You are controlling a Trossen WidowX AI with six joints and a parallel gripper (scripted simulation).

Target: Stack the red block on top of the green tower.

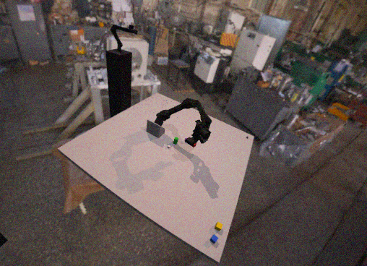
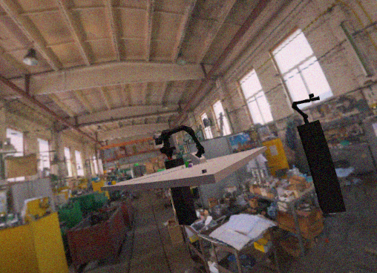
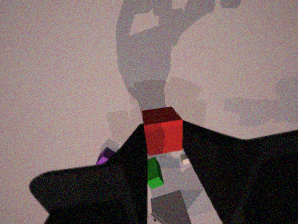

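My gripper tip is now 140 mm to the right of the purple block, 110 mm above it and 90 mm past it. The rest, counted from my gripper tip: blue block 530 mm to the right, 350 mm ahead, 110 mm below; yellow block 450 mm to the right, 360 mm ahead, 110 mm below; red block 10 mm above.
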